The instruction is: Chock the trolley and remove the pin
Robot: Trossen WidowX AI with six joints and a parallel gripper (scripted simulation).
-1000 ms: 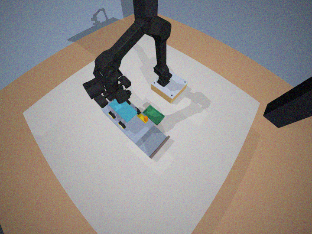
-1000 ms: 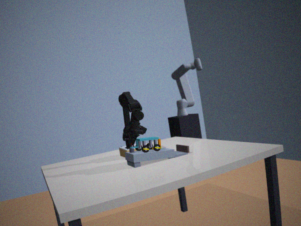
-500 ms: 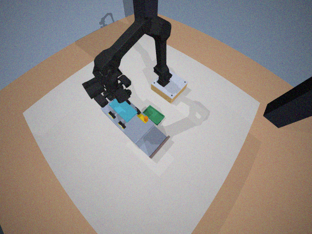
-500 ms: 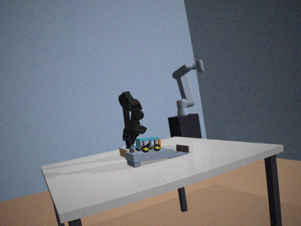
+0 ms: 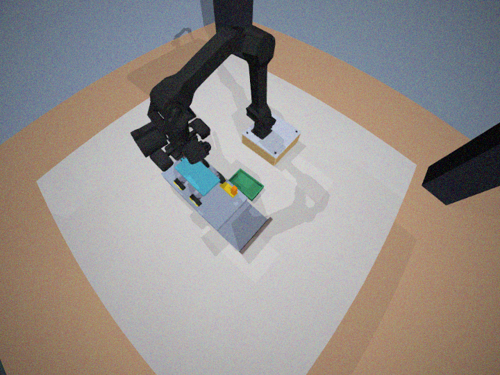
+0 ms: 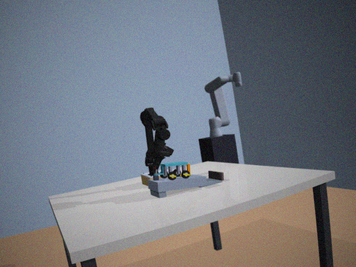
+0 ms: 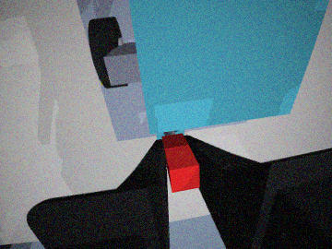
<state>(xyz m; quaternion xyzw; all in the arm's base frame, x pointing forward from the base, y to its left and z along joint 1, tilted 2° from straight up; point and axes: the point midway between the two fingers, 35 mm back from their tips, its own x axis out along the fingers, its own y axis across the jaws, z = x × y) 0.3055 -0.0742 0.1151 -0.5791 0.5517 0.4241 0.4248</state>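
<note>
My gripper tip is now 110 mm past the green tray, 190 mm to the right of it and 150 mm above it. Also, from my gripper tip: red-headed stop pin right at my gripper tip; trolley 20 mm ahead, 90 mm to the left, 30 mm below; grey ramp 20 mm ahead, 100 mm to the left, 90 mm below.
</note>
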